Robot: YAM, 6 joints.
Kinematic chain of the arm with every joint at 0, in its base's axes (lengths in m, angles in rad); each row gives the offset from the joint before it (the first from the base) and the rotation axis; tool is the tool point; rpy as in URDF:
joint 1: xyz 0 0 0.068 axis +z
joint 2: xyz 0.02 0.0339 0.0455 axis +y
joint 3: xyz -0.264 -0.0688 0 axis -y
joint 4: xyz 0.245 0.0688 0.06 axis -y
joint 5: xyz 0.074 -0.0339 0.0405 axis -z
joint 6: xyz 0.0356 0 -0.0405 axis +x
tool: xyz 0 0 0 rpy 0 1.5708 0
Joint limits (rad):
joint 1: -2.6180..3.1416
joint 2: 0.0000..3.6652
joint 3: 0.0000..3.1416
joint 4: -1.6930..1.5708
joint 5: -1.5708..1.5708
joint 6: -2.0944..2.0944
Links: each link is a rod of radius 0.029 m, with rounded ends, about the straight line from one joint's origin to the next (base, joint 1, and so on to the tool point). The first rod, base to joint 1, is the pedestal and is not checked.
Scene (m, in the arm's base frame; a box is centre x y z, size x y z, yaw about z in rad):
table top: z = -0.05
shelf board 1: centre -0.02 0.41 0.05 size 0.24 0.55 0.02 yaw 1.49
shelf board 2: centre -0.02 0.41 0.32 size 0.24 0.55 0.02 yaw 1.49
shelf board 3: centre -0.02 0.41 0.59 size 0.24 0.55 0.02 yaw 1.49
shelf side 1: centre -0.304 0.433 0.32 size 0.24 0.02 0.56 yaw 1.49
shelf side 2: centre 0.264 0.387 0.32 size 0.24 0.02 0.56 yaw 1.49
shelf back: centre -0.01 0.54 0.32 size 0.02 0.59 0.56 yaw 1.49
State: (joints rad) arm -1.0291 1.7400 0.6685 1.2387 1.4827 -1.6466
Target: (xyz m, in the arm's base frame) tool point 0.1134 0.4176 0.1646
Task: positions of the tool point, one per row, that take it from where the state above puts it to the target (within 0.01 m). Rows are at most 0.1 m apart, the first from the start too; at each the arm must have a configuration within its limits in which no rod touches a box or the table.
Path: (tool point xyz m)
1: 0.1913 -0.2256 0.1970
2: 0.2314 -0.1559 0.1935
3: 0.2488 -0.0823 0.1896
4: 0.2447 -0.0115 0.1853
5: 0.2221 0.0505 0.1806
6: 0.1855 0.0996 0.1756
7: 0.1402 0.1331 0.1703
8: 0.0918 0.1504 0.1646
9: 0.1060 0.2187 0.1781
10: 0.1146 0.2875 0.1824
11: 0.1171 0.3546 0.1777
12: 0.1134 0.4176 0.1646

